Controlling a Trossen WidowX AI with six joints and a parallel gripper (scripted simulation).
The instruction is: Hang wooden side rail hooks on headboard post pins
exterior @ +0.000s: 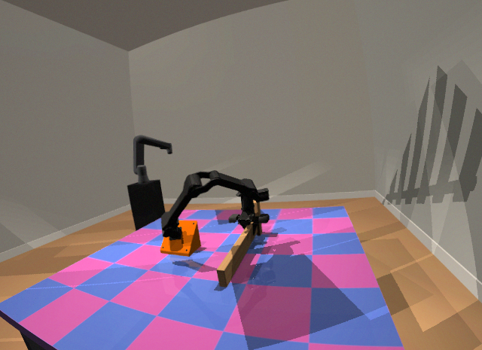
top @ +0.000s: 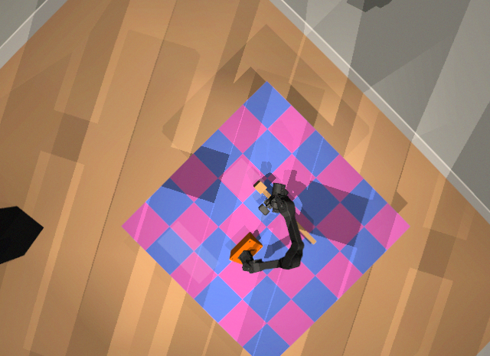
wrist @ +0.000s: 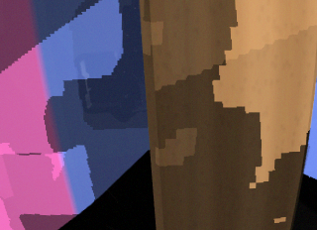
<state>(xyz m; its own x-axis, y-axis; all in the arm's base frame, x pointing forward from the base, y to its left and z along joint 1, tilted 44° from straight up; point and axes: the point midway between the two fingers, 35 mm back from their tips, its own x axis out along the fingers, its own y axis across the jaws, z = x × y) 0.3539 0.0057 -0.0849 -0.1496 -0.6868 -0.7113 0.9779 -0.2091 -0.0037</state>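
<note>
Right now my gripper tip is 10 cm to the right of the headboard post, 4 cm below it and 2 cm short of it.
</note>
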